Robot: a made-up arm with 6 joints.
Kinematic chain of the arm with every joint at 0, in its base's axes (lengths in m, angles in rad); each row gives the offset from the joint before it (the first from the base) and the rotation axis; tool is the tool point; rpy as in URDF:
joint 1: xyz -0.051 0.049 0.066 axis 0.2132 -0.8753 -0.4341
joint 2: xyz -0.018 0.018 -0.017 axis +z
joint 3: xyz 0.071 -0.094 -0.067 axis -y
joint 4: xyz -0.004 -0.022 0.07 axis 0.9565 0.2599 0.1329
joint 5: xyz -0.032 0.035 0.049 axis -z
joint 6: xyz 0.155 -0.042 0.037 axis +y
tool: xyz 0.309 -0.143 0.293 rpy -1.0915 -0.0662 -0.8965
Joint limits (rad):
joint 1: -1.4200..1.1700
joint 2: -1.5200..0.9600
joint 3: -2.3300..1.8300
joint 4: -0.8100..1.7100
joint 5: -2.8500..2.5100
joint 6: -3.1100..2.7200
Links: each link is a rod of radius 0.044 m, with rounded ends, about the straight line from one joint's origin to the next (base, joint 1, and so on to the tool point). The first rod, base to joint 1, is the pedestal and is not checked.
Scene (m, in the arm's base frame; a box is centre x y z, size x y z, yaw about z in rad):
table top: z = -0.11
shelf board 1: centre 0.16 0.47 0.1 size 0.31 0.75 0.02 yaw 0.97
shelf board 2: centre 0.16 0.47 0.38 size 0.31 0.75 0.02 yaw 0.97
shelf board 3: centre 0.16 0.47 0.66 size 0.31 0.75 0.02 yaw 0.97
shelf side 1: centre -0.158 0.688 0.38 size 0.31 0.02 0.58 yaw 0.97
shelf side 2: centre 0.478 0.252 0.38 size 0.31 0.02 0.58 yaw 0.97
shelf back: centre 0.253 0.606 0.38 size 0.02 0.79 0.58 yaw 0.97
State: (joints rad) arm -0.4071 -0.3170 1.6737 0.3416 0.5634 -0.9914
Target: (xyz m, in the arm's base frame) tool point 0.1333 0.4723 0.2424
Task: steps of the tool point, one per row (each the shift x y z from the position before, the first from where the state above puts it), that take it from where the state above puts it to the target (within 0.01 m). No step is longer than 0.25 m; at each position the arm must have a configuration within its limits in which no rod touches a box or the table.
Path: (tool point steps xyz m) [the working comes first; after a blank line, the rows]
Joints at the target: -1.0697 -1.1121 0.9953 -0.7523 -0.4418 -0.4172
Straight joint move there: touches shelf board 2.

1: -0.0347 0.1897 0.1337
2: 0.0435 0.1983 0.0862
3: 0.0971 0.1780 0.0201
4: 0.1219 0.1344 -0.0450
5: 0.1226 0.0768 -0.0928
6: 0.0848 0.0243 0.0107
7: 0.0886 0.0094 0.0043
8: 0.0888 -0.0052 -0.0026
9: 0.0860 -0.0193 -0.0089

